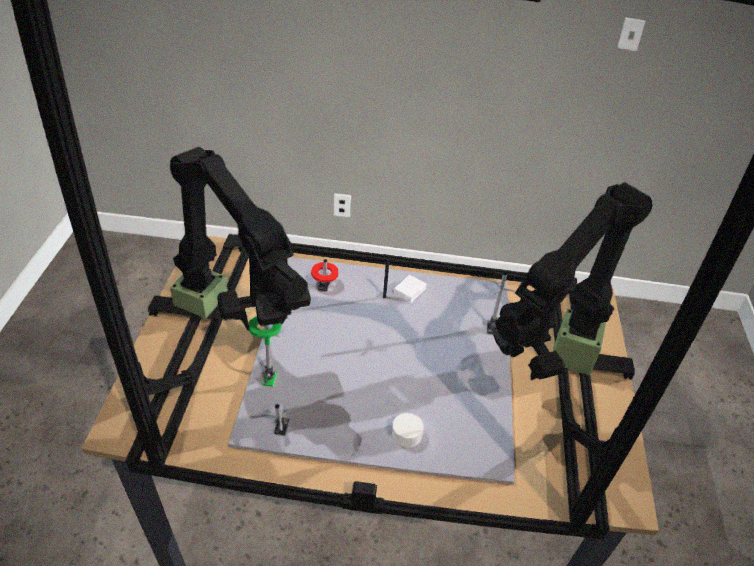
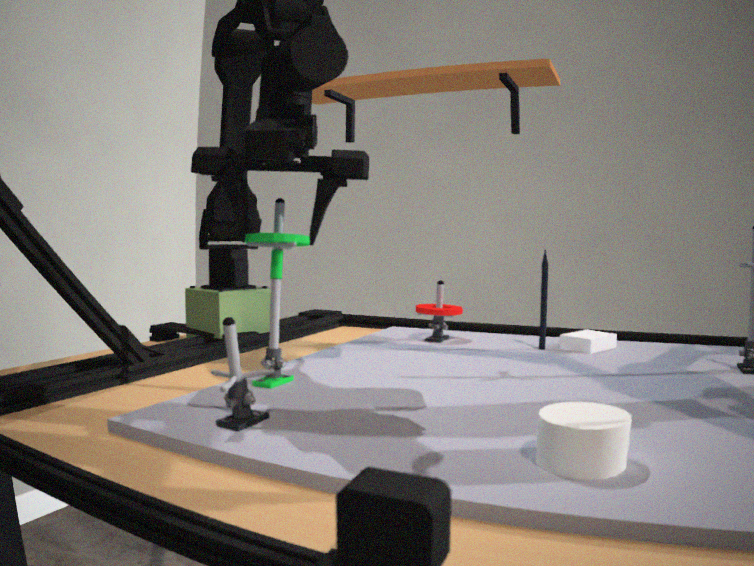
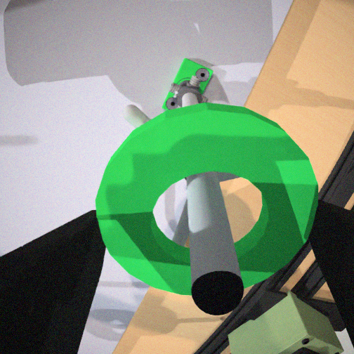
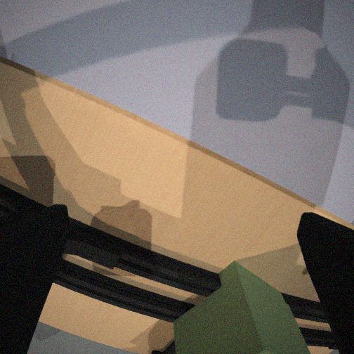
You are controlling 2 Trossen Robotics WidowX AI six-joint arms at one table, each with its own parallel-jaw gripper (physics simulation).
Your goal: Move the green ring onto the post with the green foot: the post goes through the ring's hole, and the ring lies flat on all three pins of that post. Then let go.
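Places are measured from the left arm's base along level axes (x ahead, y left, z up), in millimetres.
Where they show: left gripper, between the fingertips: (image 1: 264, 326) (image 2: 277, 243); right gripper, between the fingertips: (image 1: 523, 363); left arm's base, origin of its link: (image 1: 197, 281) (image 2: 228, 288); right arm's base, origin of its link: (image 1: 583, 327).
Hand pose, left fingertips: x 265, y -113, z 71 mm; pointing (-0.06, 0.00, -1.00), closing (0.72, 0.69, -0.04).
Each offset is from my left fingertips to the top centre of the thing. "spot": to the spot under its first point.
The green ring @[dz +11, dx +2, dy -2 mm] (image 1: 257, 332) (image 2: 256, 239) (image 3: 200, 145) surrounds the tall grey post @[spot: dz -78, dx +14, dy -21 mm] (image 1: 267, 358) (image 2: 275, 316) (image 3: 215, 245), whose top sticks up through the hole. The post's green foot @[dz -141, dx +17, dy -22 mm] (image 1: 271, 380) (image 2: 274, 382) (image 3: 187, 71) stands on the grey mat. The ring looks level at pin height, high on the post. A pin shows just under it, another pokes out past its rim; exact contact with all three is hidden. My left gripper (image 2: 278, 241) (image 3: 208, 218) is shut on the ring, one finger on each side. My right gripper (image 4: 186, 222) is open and empty, far to the right.
A red ring @[dz -94, dx -14, dy +318 mm] (image 1: 314, 272) (image 2: 426, 310) is around a post at the back. A short black-footed post @[spot: dz -75, dx +109, dy -138 mm] (image 1: 278, 411) (image 2: 232, 350) stands in front. A white cylinder @[dz -111, dx +357, dy -26 mm] (image 1: 408, 429) (image 2: 581, 447), white block @[dz -126, dx +196, dy +399 mm] (image 1: 409, 288) (image 2: 587, 341), dark pointed rod @[dz -6, dx +144, dy +349 mm] (image 1: 385, 280) (image 2: 543, 304) and another tall post @[spot: dz -46, dx +433, dy +370 mm] (image 1: 499, 299) stand farther right.
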